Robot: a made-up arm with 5 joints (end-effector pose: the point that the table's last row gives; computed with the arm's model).
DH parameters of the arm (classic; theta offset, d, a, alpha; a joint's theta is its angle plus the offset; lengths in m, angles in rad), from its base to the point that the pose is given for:
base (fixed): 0 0.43 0.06 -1.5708
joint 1: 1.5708 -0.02 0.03 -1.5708
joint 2: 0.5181 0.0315 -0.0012 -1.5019
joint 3: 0 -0.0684 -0.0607 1.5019
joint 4: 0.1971 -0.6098 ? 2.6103
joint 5: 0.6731 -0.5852 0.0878 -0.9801
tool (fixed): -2.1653 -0.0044 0 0
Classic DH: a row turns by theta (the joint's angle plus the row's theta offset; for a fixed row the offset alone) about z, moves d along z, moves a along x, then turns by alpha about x.
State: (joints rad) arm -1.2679 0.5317 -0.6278 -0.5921 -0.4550
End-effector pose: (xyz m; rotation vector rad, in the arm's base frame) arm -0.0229 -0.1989 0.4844 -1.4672 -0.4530 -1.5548
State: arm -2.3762 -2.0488 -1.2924 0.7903 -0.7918
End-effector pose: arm -0.0702 0.0006 0.7431 1.0509 2.7905 0.5461
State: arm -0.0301 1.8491 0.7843 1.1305 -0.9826
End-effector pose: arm -0.1423 0.2071 0.1173 0.3191 0.9681 -0.3409
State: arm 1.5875 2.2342 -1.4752 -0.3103 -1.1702
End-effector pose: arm 0.2614 0.1697 0.4122 1.3505 0.4722 -1.0840
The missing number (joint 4, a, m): -0.1029
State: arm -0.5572 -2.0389 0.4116 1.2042 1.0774
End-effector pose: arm -0.0905 -0.3093 0.4980 0.1437 0.0209 -0.3481
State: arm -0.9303 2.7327 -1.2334 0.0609 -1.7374
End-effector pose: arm 0.1656 0.2628 0.6110 1.0299 -1.4761 -0.2158
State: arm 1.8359 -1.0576 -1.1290 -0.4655 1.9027
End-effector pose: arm -0.1346 -0.2080 0.3364 -1.1596 -1.7587 0.7695
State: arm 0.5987 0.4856 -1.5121 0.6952 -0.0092
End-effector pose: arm 0.2636 -0.1208 0.2917 2.1731 -1.6073 -1.4219
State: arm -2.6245 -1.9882 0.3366 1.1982 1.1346
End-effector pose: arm 0.0444 -0.3066 0.2615 0.3501 -2.0160 -0.0513
